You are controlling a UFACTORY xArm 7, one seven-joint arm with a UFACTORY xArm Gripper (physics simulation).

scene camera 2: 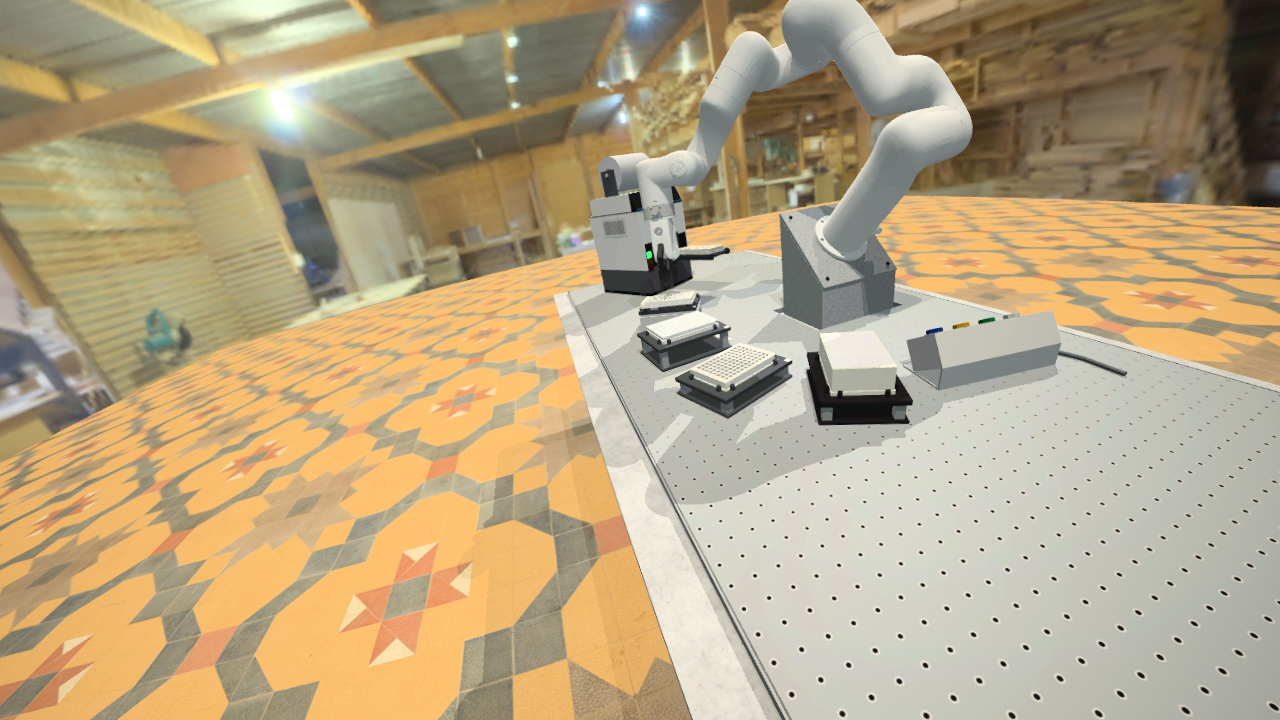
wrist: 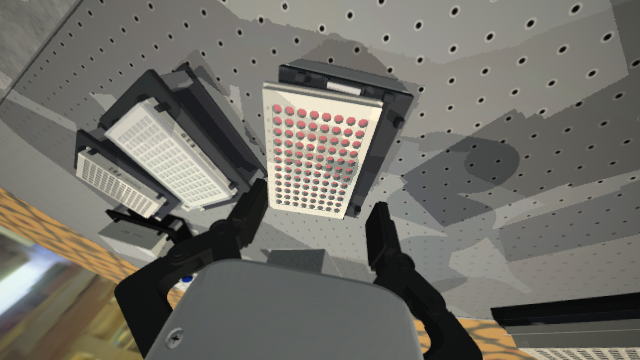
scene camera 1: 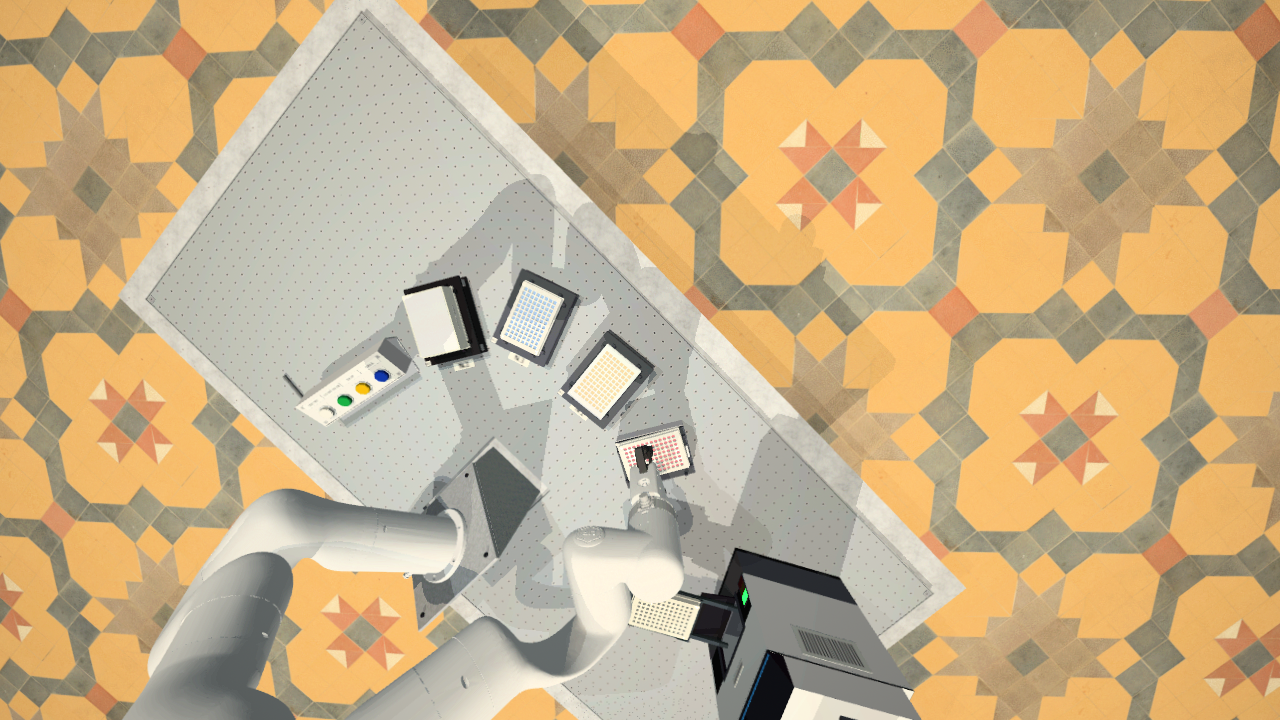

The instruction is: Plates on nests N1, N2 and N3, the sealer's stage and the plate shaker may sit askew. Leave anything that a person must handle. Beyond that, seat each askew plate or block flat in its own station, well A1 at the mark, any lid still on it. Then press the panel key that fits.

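Observation:
My gripper (scene camera 1: 644, 454) (scene camera 2: 663, 261) (wrist: 319, 202) is open and empty, a little above the red-well plate (scene camera 1: 669, 454) (scene camera 2: 673, 299) (wrist: 317, 145). That plate looks shifted on its dark nest (wrist: 387, 131), whose top and right sides show in the wrist view. The yellow-well plate (scene camera 1: 606, 383) (scene camera 2: 684, 327) and the blue-well plate (scene camera 1: 532, 316) (scene camera 2: 733, 365) lie on their nests. A tall white block (scene camera 1: 434, 320) (scene camera 2: 857, 358) is on the black shaker (scene camera 1: 472, 326) (scene camera 2: 861, 411). A pale plate (scene camera 1: 664, 617) (scene camera 2: 705, 249) is on the sealer's extended stage. Well A1 marks are too small to read.
The grey sealer (scene camera 1: 796, 617) (scene camera 2: 623, 237) with a green light stands beyond the red-well plate. The key panel (scene camera 1: 358, 385) (scene camera 2: 993, 353) has white, green, yellow and blue keys. The arm's grey pedestal (scene camera 1: 505, 501) (scene camera 2: 832, 300) stands across from the nests.

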